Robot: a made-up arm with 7 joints.
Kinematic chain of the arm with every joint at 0, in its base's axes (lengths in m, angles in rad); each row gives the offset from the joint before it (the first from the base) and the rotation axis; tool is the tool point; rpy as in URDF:
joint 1: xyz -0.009 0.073 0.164 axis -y
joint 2: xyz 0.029 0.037 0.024 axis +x
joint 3: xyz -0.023 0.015 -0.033 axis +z
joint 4: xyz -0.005 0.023 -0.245 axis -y
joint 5: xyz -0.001 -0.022 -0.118 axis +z
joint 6: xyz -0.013 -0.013 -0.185 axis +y
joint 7: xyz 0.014 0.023 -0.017 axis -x
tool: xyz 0.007 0.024 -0.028 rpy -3.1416 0 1.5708
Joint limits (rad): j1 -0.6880..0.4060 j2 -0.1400..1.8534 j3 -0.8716..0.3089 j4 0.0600..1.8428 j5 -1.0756..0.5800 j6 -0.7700..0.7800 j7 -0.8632..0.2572
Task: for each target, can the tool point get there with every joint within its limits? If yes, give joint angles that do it. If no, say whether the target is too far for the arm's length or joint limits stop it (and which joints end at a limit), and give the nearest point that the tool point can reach.
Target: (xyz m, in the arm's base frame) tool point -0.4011 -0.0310 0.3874
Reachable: no: joint limits stop it (at a limit: joint 1, joint 2, joint 3, joint 4, joint 6, joint 7) | nearest point 0.1483 0.2334 0.4503 | short by 0.613 m
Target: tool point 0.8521 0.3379 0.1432
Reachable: no: too far | nearest point 0.4247 0.2907 0.0458 | short by 0.441 m
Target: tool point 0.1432 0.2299 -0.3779
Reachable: yes | joints 0.0731 0.0824 0.1423 0.2999 -0.4487 0.1877 -0.7750
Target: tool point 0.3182 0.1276 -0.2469
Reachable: yes | joints 0.1881 0.2779 -0.6728 0.9444 -0.0264 0.2168 -0.4855
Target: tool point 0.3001 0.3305 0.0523
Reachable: yes | joints -0.2268 0.9565 0.0807 1.6597 -0.9106 0.5207 -0.7021
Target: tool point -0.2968 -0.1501 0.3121
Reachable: no: joint limits stop it (at a limit: joint 1, joint 2, joint 3, joint 4, joint 5, joint 6, joint 7) | nearest point 0.0710 -0.1337 -0.0259 | short by 0.500 m
